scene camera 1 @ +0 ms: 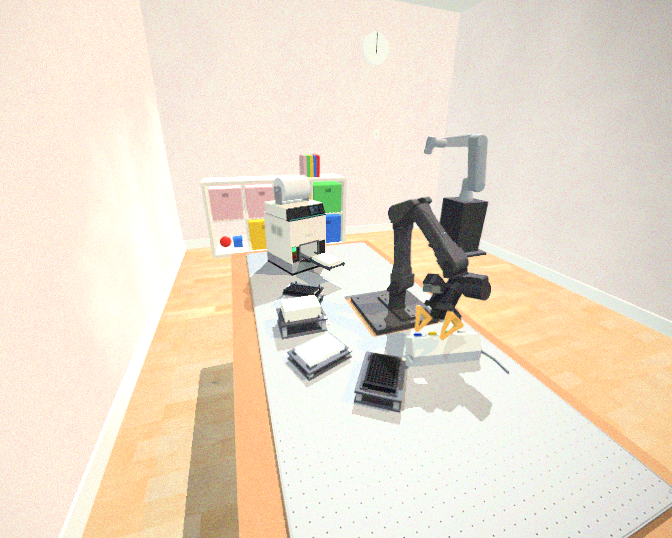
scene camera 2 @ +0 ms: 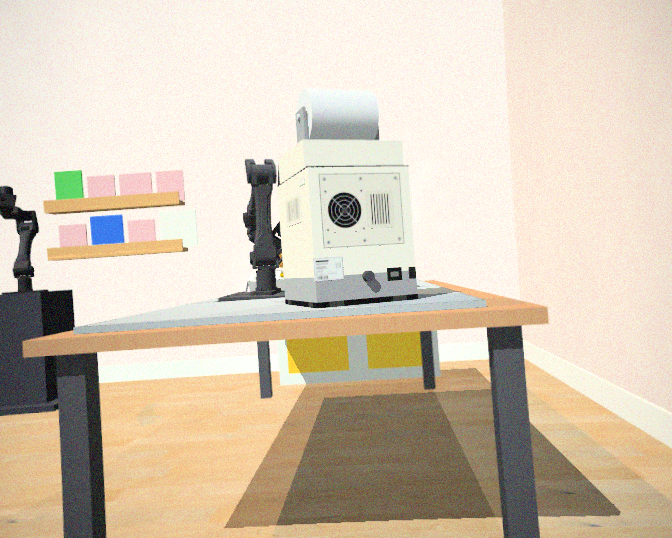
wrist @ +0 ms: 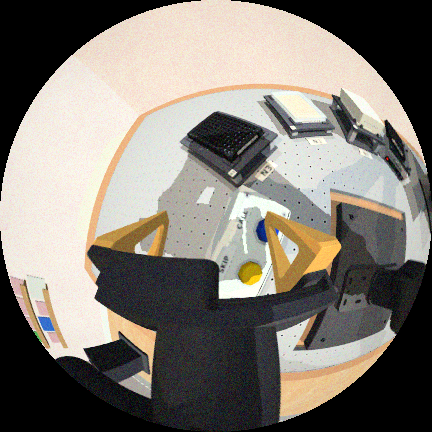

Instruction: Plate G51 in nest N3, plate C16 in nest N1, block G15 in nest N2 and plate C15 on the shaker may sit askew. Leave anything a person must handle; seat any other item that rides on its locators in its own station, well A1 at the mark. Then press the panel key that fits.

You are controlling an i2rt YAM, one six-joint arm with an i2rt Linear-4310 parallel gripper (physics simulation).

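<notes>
My gripper (scene camera 1: 436, 323) (wrist: 216, 215) is open and empty above the white key panel (scene camera 1: 442, 350) (wrist: 231, 245). A blue key (wrist: 261, 230) by the word CALL is partly behind one finger; a yellow key (wrist: 250, 273) by SKIP lies between the fingers. Black plate G51 (scene camera 1: 382, 370) (wrist: 222, 134) is on nest N3 (scene camera 1: 376, 399). White plate C16 (scene camera 1: 319, 350) (wrist: 298, 106) lies on nest N1 (wrist: 305, 131). White block G15 (scene camera 1: 300, 308) (wrist: 362, 110) looks tilted on nest N2 (scene camera 1: 302, 328). Dark plate C15 (scene camera 1: 302, 289) (wrist: 395, 139) looks tilted on the shaker (wrist: 396, 167). Well marks are unreadable.
The cream instrument (scene camera 1: 294, 232) (scene camera 2: 364, 212) stands at the far end, a pale plate (scene camera 1: 327, 259) on its extended tray. The arm's base plate (scene camera 1: 372, 313) (wrist: 345, 320) is beside the panel. A cable (scene camera 1: 496, 359) leaves the panel. Another arm (scene camera 1: 476, 162) stands beyond the table.
</notes>
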